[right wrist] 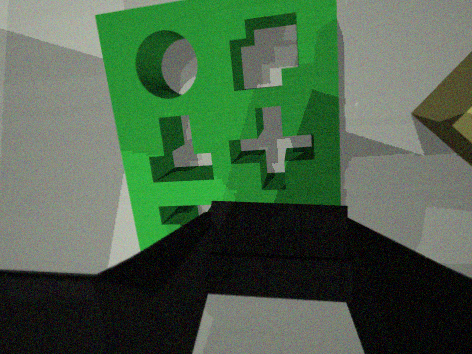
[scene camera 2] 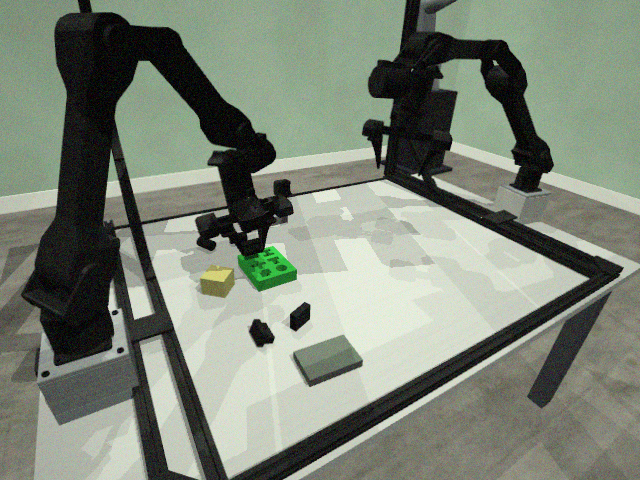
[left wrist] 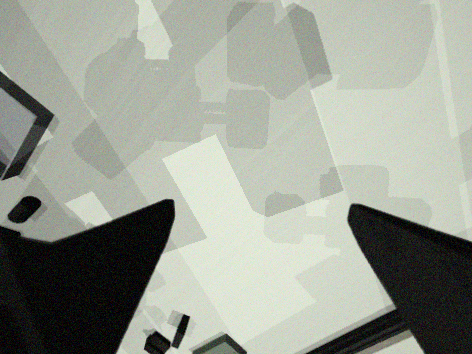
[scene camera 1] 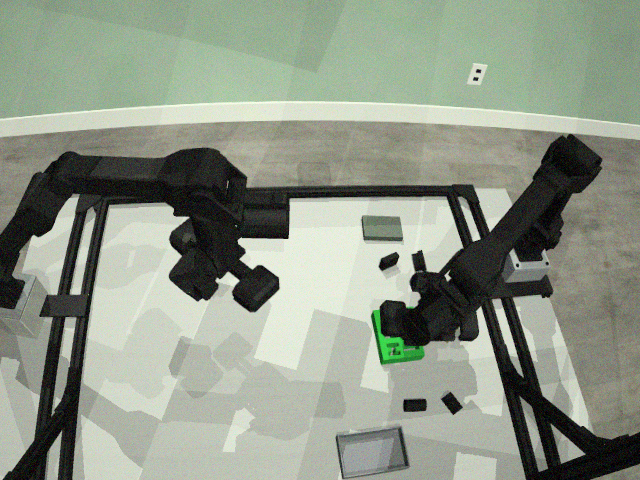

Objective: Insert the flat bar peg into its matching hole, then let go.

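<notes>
The flat bar peg [scene camera 2: 250, 248] [right wrist: 280, 227] is black and held between the fingers of my right gripper [right wrist: 274, 227], which is shut on it. In the right wrist view it covers the lower part of the green board [scene camera 1: 378, 333] [scene camera 2: 273, 282] [right wrist: 215, 105]. Round, stepped, L-shaped and cross-shaped holes show there, and a straight-edged hole [right wrist: 179, 215] is partly hidden. In scene camera 2 the peg is at the board's far left part; its lower end and any contact are hidden. My left gripper [scene camera 2: 405, 174] [left wrist: 260, 209] is open and empty, high over the table, away from the board.
A yellow block [scene camera 2: 217, 281] [right wrist: 447, 107] stands beside the board. Loose black pegs [scene camera 1: 389, 260] [scene camera 1: 418, 260] [scene camera 1: 415, 405] [scene camera 1: 451, 403] lie on either side of it. A grey-green slab [scene camera 1: 381, 228] [scene camera 2: 328, 359] and a grey tray [scene camera 1: 339, 455] lie farther out. Black beams [scene camera 1: 372, 191] edge the table.
</notes>
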